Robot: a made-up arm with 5 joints. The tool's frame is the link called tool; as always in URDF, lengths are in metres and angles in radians. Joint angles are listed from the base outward. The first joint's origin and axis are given. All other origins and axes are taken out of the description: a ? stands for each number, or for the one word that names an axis. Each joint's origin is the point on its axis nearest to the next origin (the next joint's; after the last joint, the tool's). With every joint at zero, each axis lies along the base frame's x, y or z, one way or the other. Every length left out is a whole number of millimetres.
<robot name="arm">
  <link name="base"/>
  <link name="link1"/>
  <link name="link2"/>
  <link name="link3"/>
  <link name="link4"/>
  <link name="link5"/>
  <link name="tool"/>
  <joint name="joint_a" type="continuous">
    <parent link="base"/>
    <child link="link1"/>
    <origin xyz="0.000 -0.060 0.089" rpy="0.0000 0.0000 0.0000"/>
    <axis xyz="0 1 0"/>
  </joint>
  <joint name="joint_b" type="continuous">
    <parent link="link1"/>
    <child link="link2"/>
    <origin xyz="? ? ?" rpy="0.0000 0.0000 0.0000"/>
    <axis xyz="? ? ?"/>
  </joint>
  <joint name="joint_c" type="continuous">
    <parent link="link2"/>
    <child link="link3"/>
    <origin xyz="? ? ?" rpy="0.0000 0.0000 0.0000"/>
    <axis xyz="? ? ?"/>
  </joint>
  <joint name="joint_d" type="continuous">
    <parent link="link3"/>
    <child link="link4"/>
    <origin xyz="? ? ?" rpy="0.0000 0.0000 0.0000"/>
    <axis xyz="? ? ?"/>
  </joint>
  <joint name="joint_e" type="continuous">
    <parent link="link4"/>
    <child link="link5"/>
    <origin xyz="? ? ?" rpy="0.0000 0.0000 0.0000"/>
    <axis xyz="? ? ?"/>
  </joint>
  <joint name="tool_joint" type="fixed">
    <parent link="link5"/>
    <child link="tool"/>
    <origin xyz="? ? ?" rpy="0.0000 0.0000 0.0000"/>
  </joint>
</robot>
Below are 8 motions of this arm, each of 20 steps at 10 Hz.
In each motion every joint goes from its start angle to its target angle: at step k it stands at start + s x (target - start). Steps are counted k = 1, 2, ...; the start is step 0. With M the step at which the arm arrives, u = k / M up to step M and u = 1 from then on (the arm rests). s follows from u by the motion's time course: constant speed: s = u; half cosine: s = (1 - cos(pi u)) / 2; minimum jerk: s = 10 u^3 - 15 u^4 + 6 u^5.
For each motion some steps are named. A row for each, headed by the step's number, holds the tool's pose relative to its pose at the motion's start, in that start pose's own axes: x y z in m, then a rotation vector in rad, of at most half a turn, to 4 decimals.
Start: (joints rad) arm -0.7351 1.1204 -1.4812 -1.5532 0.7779
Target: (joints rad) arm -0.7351 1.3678 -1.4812 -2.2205 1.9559
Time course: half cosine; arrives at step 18
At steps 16, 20:
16: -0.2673 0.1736 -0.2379 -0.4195 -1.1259 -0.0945
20: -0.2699 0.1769 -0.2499 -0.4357 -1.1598 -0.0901

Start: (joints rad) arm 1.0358 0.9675 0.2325 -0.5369 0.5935
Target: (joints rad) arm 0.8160 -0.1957 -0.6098 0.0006 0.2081
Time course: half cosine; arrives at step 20
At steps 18, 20:
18: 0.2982 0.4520 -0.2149 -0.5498 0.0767 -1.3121
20: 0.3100 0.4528 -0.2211 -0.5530 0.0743 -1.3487

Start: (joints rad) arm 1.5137 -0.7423 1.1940 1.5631 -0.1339
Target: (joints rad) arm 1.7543 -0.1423 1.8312 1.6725 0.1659
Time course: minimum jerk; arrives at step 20
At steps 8, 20:
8: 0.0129 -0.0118 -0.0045 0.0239 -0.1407 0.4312
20: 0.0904 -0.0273 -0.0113 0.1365 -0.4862 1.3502

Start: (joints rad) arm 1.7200 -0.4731 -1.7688 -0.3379 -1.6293
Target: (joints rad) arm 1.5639 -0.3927 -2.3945 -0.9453 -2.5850
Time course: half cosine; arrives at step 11
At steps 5, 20:
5: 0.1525 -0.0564 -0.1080 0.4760 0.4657 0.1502
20: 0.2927 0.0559 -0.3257 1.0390 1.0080 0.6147

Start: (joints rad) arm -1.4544 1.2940 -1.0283 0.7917 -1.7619
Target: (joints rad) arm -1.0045 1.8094 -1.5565 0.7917 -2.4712
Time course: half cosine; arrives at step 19
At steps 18, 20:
18: 0.2195 0.1163 -0.1663 -0.1963 0.9172 0.3501
20: 0.2204 0.1175 -0.1681 -0.1986 0.9234 0.3521

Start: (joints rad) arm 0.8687 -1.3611 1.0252 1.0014 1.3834
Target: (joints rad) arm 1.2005 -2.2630 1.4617 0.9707 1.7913
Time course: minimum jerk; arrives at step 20
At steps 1, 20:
1: -0.0001 0.0002 0.0001 -0.0005 -0.0002 -0.0003
20: -0.0269 0.1596 0.0400 -0.4919 -0.0927 -0.1273

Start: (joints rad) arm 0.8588 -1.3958 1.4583 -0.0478 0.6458
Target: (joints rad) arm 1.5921 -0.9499 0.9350 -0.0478 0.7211
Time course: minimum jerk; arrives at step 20
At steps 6, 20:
6: 0.0201 0.0093 0.0353 -0.0069 0.1073 -0.0106
20: 0.1939 0.0492 0.1805 -0.0600 0.6580 -0.0460

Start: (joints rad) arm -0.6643 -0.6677 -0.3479 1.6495 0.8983
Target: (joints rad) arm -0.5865 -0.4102 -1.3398 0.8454 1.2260
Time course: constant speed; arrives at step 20
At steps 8, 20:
8: -0.0362 0.2437 0.0038 -0.4998 -0.0970 -0.3594
20: 0.0786 0.5185 -0.2139 -1.3504 -0.1752 -0.7396

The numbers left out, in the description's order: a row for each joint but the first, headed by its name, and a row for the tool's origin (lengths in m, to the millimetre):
joint_b: xyz -0.019 0.000 -0.212, axis 0 0 1
joint_c: xyz -0.076 0.076 0.000, axis 0 0 1
joint_d: xyz -0.064 0.057 0.000, axis 0 0 1
joint_e: xyz -0.098 -0.142 0.000, axis 0 -1 0
tool: xyz -0.042 0.000 0.329

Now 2 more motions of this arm.
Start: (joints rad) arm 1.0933 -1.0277 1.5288 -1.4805 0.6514
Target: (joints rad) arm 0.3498 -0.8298 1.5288 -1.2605 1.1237
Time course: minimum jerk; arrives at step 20
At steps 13, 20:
13: -0.1664 -0.0411 -0.3180 0.5198 -0.7426 -0.1009
20: -0.1767 -0.0067 -0.4421 0.6580 -0.9919 -0.1577

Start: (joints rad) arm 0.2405 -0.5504 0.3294 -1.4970 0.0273
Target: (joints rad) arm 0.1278 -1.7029 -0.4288 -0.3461 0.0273
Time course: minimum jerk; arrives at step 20
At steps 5, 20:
5: -0.0251 0.0362 -0.0013 0.0093 0.0022 -0.0789
20: -0.0058 0.3801 0.0195 0.0790 0.0581 -0.7614

